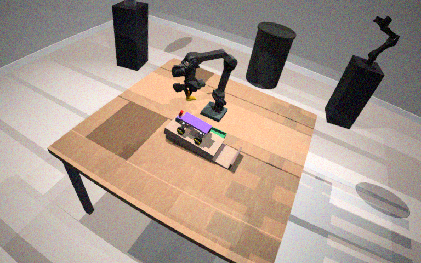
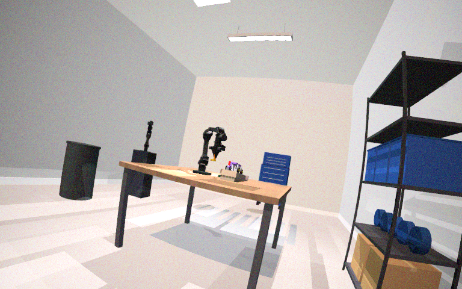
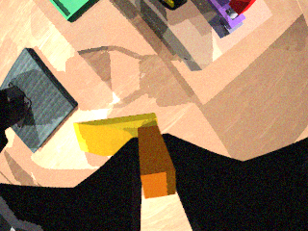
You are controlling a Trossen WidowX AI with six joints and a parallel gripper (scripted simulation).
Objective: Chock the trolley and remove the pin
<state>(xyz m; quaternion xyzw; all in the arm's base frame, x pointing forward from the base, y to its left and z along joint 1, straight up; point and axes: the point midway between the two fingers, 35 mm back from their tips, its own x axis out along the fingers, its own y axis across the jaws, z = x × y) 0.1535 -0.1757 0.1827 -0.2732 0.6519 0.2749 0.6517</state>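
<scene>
The yellow chock is 20 mm behind my gripper tip, 10 mm to the left of it and 10 mm below it. From my gripper tip the other things lie so: purple trolley 180 mm ahead, 110 mm to the left, 60 mm below; green tray 220 mm to the left, 180 mm below, 70 mm ahead; red-headed stop pin 130 mm ahead, 40 mm below.
</scene>
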